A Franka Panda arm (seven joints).
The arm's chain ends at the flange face. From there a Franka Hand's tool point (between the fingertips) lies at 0.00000 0.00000 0.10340 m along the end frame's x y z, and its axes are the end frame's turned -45 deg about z.
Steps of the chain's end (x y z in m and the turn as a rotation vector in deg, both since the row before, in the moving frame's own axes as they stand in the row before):
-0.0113 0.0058 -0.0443 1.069 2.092 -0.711
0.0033 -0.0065 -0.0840 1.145 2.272 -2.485
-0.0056 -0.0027 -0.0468 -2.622 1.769 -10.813
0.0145 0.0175 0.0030 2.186 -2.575 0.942
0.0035 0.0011 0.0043 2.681 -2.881 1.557
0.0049 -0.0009 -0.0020 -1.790 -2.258 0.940
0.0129 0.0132 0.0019 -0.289 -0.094 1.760
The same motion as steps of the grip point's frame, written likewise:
-0.0081 -0.0026 -0.0444 -0.723 2.235 -0.711
0.0113 -0.0009 -0.0841 -0.797 2.416 -2.485
-0.0026 -0.0002 -0.0470 -3.105 -0.603 -10.813
-0.0026 0.0166 0.0028 3.367 -0.275 0.942
0.0015 -0.0038 0.0041 3.933 -0.141 1.557
-0.0011 0.0022 -0.0021 0.331 -2.862 0.940
-0.0007 0.0187 0.0019 -0.138 -0.271 1.760

